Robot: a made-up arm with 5 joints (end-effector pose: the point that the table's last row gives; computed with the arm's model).
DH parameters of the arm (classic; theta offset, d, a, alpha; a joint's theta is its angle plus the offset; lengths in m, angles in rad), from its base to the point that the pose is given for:
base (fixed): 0 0 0 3.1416
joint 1: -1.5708 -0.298 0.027 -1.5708
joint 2: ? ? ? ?
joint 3: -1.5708 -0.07 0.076 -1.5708
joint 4: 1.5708 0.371 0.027 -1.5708
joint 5: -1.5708 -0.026 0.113 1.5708
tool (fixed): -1.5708 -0.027 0 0
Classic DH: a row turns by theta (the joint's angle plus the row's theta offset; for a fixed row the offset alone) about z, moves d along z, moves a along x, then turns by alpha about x.
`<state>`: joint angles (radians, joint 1 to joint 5).
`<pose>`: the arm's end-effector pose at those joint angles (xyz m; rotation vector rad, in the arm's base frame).
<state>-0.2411 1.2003 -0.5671 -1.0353 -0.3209</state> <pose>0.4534 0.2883 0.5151 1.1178 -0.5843 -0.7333</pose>
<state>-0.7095 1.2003 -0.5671 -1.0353 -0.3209</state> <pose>0.2744 0.4619 0.5151 1.1970 -0.3024 -0.3275</pose>
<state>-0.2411 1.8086 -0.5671 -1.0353 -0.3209</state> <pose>0.4892 0.1426 0.5589 1.5884 -0.2428 -1.0131</pose>
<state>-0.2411 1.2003 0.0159 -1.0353 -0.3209</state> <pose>0.1962 0.2749 0.6396 1.4824 -0.8531 -0.2901</pose>
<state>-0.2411 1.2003 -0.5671 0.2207 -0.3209</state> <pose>0.4400 0.3208 0.5052 1.4523 0.6581 -0.2785</pose>
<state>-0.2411 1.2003 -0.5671 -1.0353 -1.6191</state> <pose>0.3454 0.1990 0.5051 2.2929 -1.1102 -0.2821</pose>
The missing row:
joint 2: 0 0.16 -0.1 -1.5708
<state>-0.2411 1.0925 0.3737 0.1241 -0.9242</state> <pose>0.0368 0.2357 0.6125 1.9588 0.3469 0.6092</pose>
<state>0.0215 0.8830 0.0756 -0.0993 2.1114</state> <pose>0.2567 0.2835 0.3382 -1.2241 -0.0749 -0.1183</pose>
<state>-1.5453 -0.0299 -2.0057 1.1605 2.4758</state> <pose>0.2139 0.3882 0.1809 -1.8696 0.8877 1.0959</pose>
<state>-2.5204 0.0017 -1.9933 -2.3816 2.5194</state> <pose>-0.1285 0.4335 0.2968 -0.6963 -0.9549 -2.1438</pose>
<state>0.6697 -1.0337 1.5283 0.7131 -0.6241</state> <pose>-0.2599 0.1768 0.2368 -0.3171 1.6621 0.0832</pose>
